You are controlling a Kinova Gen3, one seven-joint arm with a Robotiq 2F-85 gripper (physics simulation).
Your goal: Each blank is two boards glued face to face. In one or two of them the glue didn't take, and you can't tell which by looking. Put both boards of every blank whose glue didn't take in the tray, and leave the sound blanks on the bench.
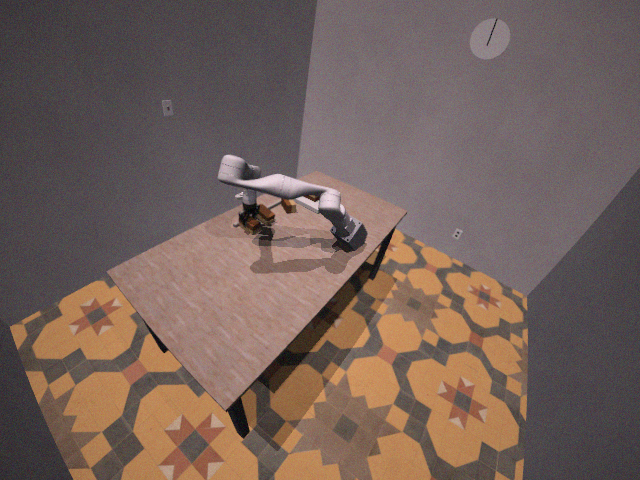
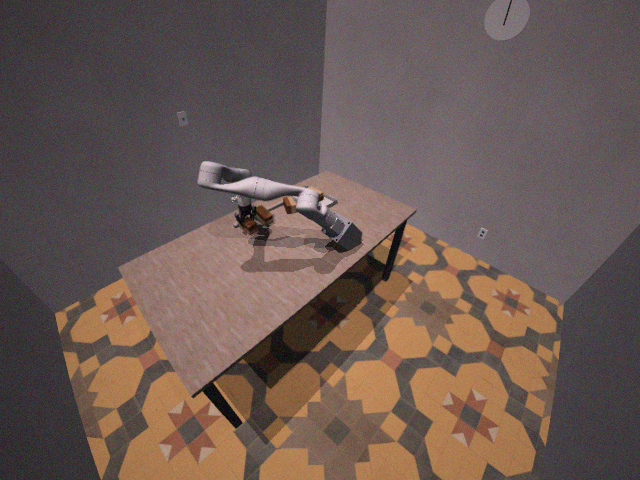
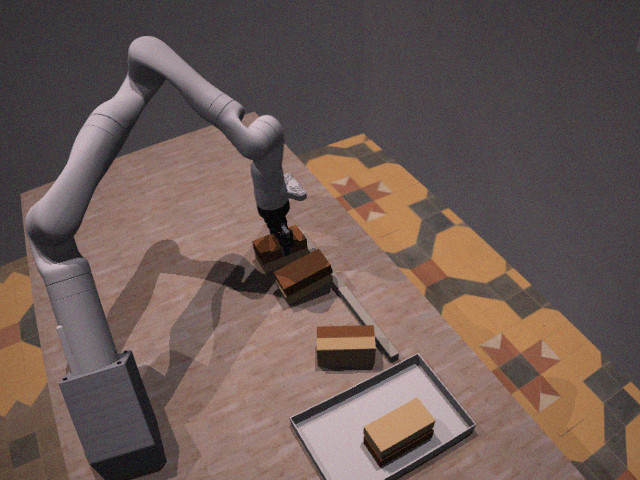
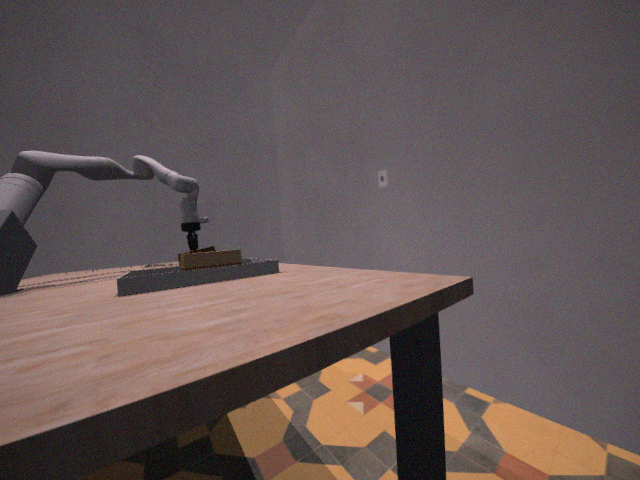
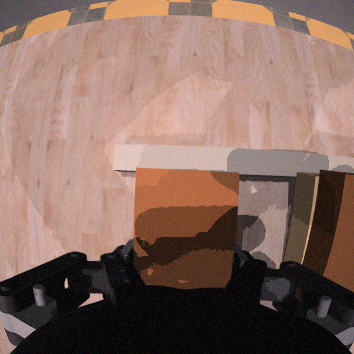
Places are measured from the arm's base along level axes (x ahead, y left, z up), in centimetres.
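Pixels of known places: gripper, fingertip midpoint: (image 1: pixel 249 223) (image 2: pixel 247 224) (image 3: pixel 281 246) (image 5: pixel 182 255); arm's base, origin of the base link: (image 1: pixel 345 226) (image 2: pixel 335 226) (image 3: pixel 96 365).
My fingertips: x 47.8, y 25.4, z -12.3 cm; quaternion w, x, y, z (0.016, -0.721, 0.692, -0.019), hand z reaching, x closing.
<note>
Ahead of a thing's pixels: the offset from my fingertips to its top centre. Level surfaces: height alone.
My gripper (image 3: pixel 285 244) (image 4: pixel 192 249) (image 5: pixel 182 255) points down and is shut on a two-board blank {dx -0.3, dy +0.0, dz +2.5 cm} (image 3: pixel 268 249) (image 5: pixel 185 192) with an orange-brown top, low over the bench. Its underside is hidden, so I cannot tell whether it touches the bench. A second blank {dx +0.6, dy -12.2, dz +4.6 cm} (image 3: pixel 303 272) (image 5: pixel 342 240) (image 1: pixel 266 212), brown board over a paler one, is close beside it. A third blank (image 3: pixel 345 343) (image 1: pixel 288 206) stands on the bench nearer the tray {dx -1.3, dy -53.0, dz -0.5 cm} (image 3: pixel 336 428) (image 4: pixel 155 281), its brown and pale layers showing. A fourth blank {dx +0.3, dy -56.1, dz +2.7 cm} (image 3: pixel 399 427) (image 4: pixel 211 259), pale board over dark, lies in the tray.
A long thin grey bar (image 3: pixel 366 322) (image 5: pixel 185 159) lies on the bench {dz -3.5 cm} (image 1: pixel 206 279) along the far side of the blanks, ending near the tray. The bench's far edge is beyond it. The robot's base (image 3: pixel 111 413) stands at the opposite side.
</note>
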